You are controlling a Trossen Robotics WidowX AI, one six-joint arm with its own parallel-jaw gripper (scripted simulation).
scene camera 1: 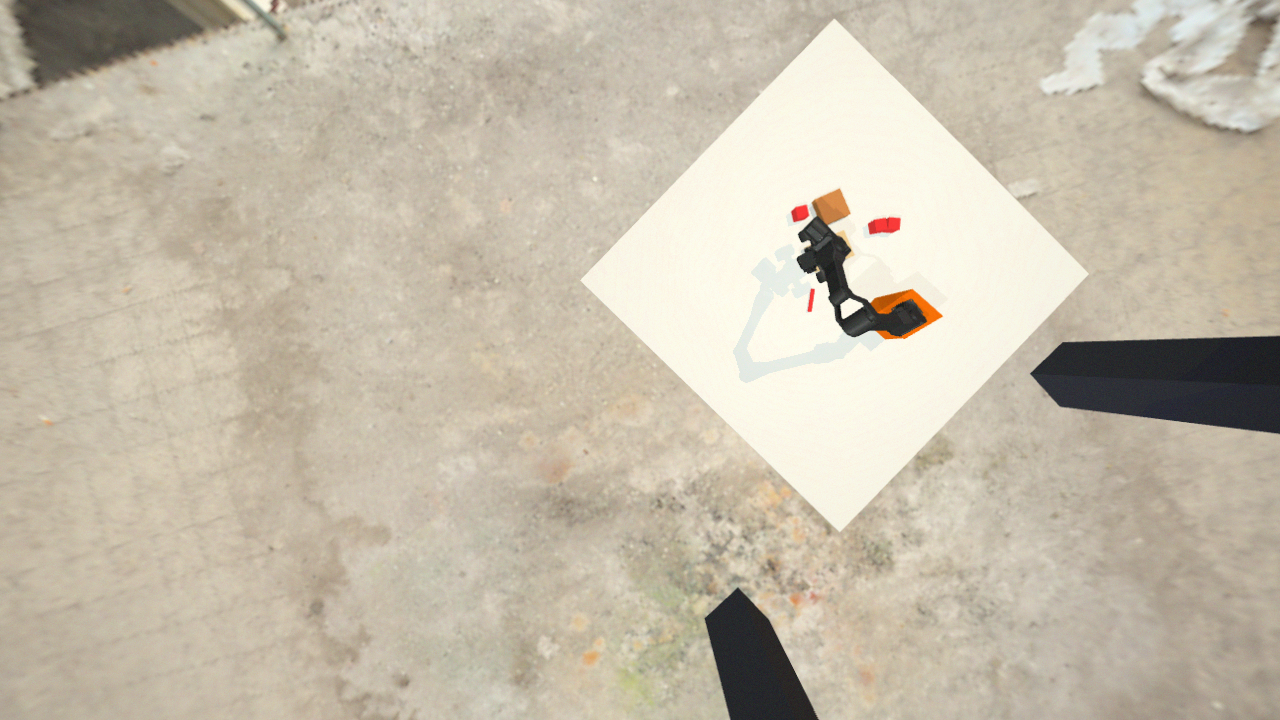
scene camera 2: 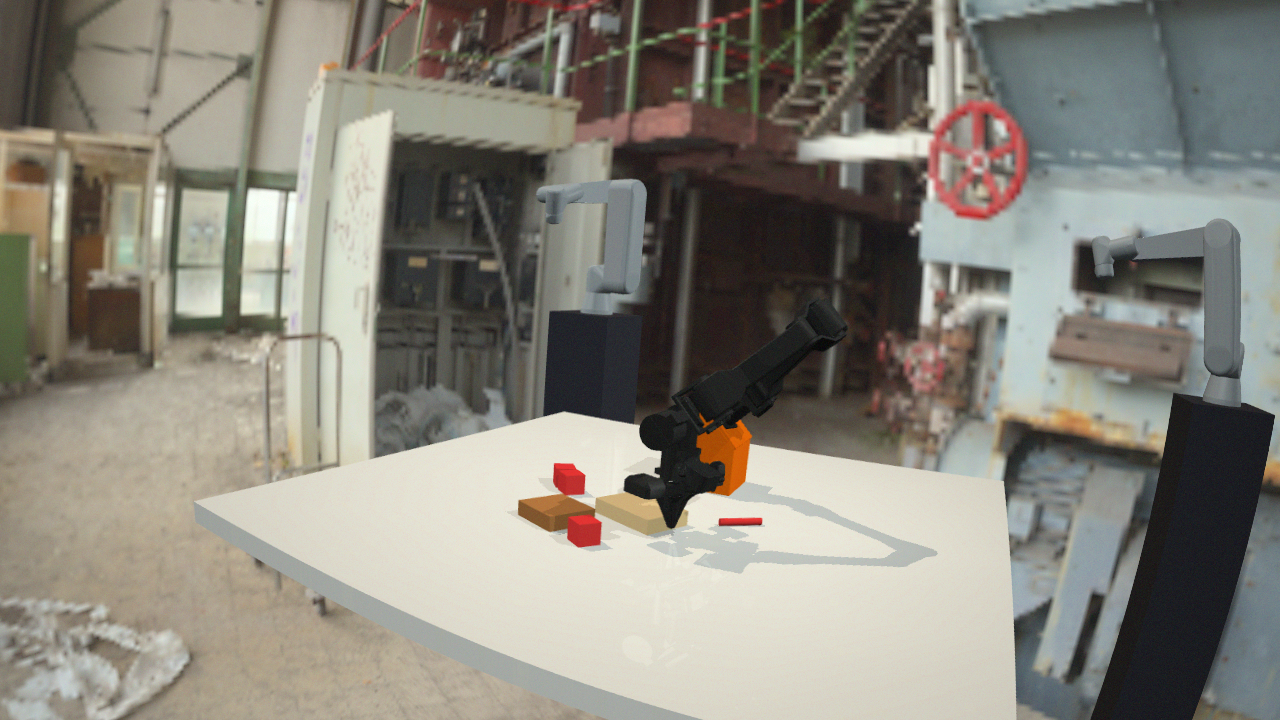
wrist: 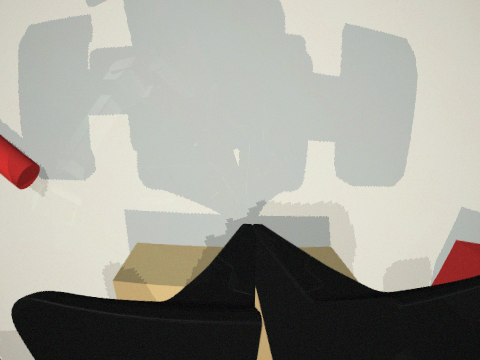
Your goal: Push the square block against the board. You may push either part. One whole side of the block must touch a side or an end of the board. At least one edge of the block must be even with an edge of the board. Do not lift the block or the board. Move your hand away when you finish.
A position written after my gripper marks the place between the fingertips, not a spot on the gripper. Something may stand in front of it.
In view: my gripper [scene camera 2: 670, 527], a tan board [scene camera 2: 636, 513], a brown square block [scene camera 2: 550, 513] and a red cube [scene camera 2: 585, 530].
The brown square block is seen too in scene camera 1 [scene camera 1: 831, 207]. My gripper also shows in the wrist view [wrist: 251, 234]. The wrist view does not show the brown square block: it is out of frame.
